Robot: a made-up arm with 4 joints.
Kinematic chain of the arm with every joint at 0, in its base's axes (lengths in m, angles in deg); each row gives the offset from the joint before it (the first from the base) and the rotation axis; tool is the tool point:
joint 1: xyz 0 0 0.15 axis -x
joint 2: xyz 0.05 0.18 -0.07 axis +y
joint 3: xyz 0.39 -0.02 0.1 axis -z
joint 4: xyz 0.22 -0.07 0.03 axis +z
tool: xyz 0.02 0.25 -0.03
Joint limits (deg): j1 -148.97..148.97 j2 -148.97..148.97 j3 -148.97..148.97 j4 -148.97..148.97
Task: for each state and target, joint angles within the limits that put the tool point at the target. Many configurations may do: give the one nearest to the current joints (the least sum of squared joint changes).
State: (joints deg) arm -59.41 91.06 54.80 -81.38
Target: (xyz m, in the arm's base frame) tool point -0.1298 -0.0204 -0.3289
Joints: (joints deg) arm -38.86 138.83 83.96 -95.41
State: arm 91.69 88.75 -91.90 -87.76
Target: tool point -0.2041 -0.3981 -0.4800
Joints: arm 90.05 141.76 -93.25 -78.32
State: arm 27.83 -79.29 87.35 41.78
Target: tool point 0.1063 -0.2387 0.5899
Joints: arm -24.88 -74.29 91.55 12.19
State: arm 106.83 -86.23 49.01 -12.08
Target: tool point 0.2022 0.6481 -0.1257
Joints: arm 104.01 -71.40 27.96 -30.05
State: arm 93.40 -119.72 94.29 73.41
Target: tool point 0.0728 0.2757 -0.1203
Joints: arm 107.18 -72.86 94.01 75.87
